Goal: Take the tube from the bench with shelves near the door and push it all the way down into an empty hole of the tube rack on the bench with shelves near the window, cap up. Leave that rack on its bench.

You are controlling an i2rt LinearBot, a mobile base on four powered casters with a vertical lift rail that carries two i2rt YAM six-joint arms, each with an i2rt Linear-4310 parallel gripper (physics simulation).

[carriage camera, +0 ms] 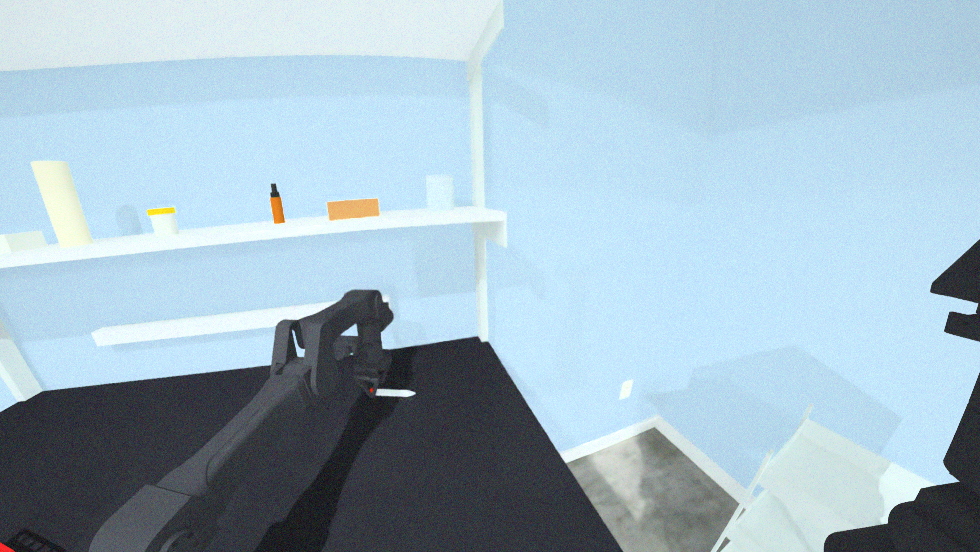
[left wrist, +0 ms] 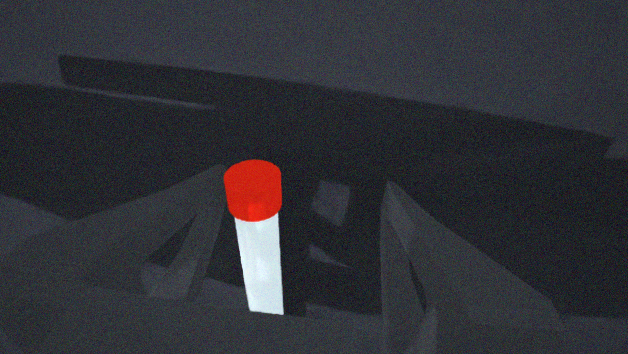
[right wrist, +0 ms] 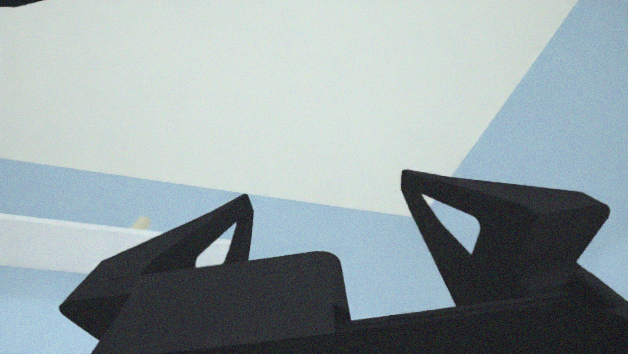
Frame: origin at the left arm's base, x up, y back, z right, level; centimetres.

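Seen in the pictures: left gripper, between the fingertips: [carriage camera: 376,390] [left wrist: 304,186]; right gripper, between the fingertips: [right wrist: 324,190].
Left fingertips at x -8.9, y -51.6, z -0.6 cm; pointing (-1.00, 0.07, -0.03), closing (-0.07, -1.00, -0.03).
A point is followed by its place in that frame.
The tube [carriage camera: 395,392] @[x -7.6, y -49.7, z 5.7 cm] [left wrist: 261,265] @[x -7.3, y -50.4, z 2.6 cm], white with a red cap, lies on its side on the black bench top [carriage camera: 473,445] @[x -9.1, y -35.7, z 27.4 cm]. In the carriage view its cap is at the left, partly behind the left gripper, and its tip points right. My left gripper [carriage camera: 371,385] @[x -8.9, y -51.6, z -0.6 cm] [left wrist: 304,186] @[x -8.9, y -51.6, z -0.6 cm] is partly open and low over the cap end. In the left wrist view the tube lies between its fingers, close to the left-hand finger, and its lower end is hidden. My right gripper [carriage camera: 946,305] [right wrist: 324,190] @[x 43.8, y -3.0, z 67.1 cm] is wide open and empty, raised far from the bench. The tube rack does not show.
Above the bench, a white shelf [carriage camera: 226,231] @[x 36.6, y -39.9, z -21.8 cm] bears a cream cylinder [carriage camera: 61,202] @[x 45.9, y -32.2, z -58.2 cm], a yellow-lidded jar [carriage camera: 163,221] @[x 39.8, y -39.9, z -39.9 cm], an orange bottle [carriage camera: 277,209] @[x 39.8, y -51.1, z -18.1 cm], an orange box [carriage camera: 353,209] @[x 38.5, y -52.4, z 1.0 cm] and a pale cup [carriage camera: 439,192] @[x 41.2, y -65.1, z 17.8 cm]. A white ledge [carriage camera: 205,322] @[x 9.6, y -51.3, z -53.3 cm] runs below. A pale chair-like object [carriage camera: 822,466] @[x -34.3, y -41.5, z 130.2 cm] stands at lower right.
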